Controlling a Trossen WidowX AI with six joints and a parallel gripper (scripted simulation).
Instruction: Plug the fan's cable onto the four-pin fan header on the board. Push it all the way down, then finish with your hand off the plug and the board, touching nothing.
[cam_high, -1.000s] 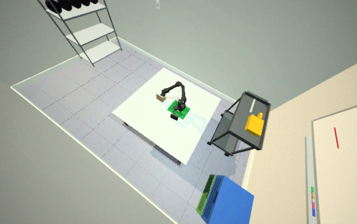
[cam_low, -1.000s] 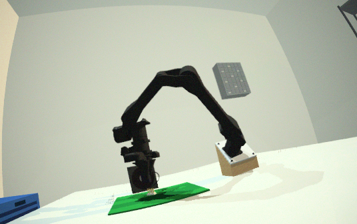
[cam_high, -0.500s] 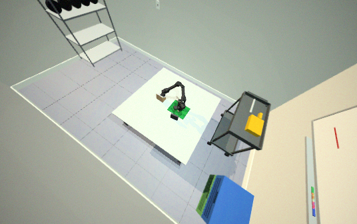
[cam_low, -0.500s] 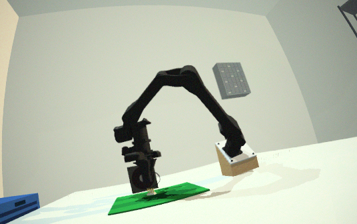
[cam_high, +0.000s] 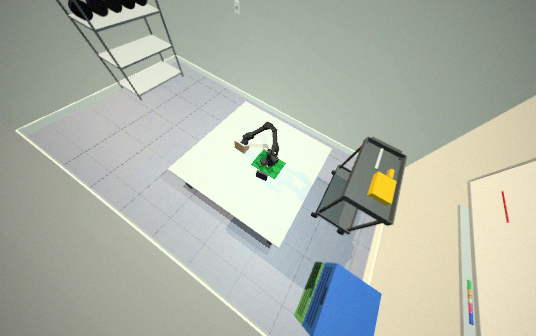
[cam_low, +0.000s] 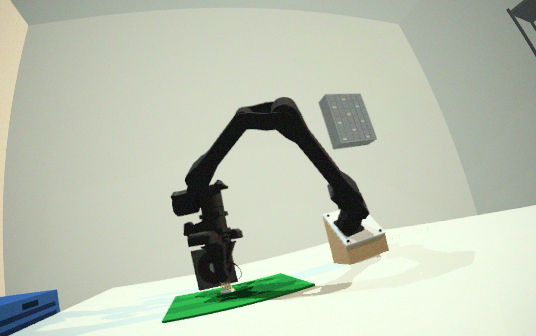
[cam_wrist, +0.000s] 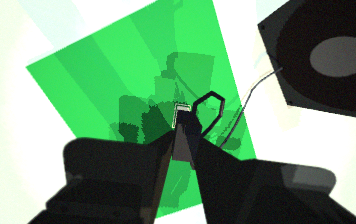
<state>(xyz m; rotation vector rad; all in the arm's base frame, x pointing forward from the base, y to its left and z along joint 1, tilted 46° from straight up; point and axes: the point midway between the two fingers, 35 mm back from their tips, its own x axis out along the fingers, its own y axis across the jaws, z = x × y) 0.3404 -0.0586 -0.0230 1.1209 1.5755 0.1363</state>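
The four-pin fan header is 60 mm below my gripper tip. Round my gripper tip: black square fan 10 mm ahead, 140 mm to the right; then green board 10 mm behind, 30 mm to the left, 70 mm below; then dark fan plug 10 mm ahead, 10 mm above.
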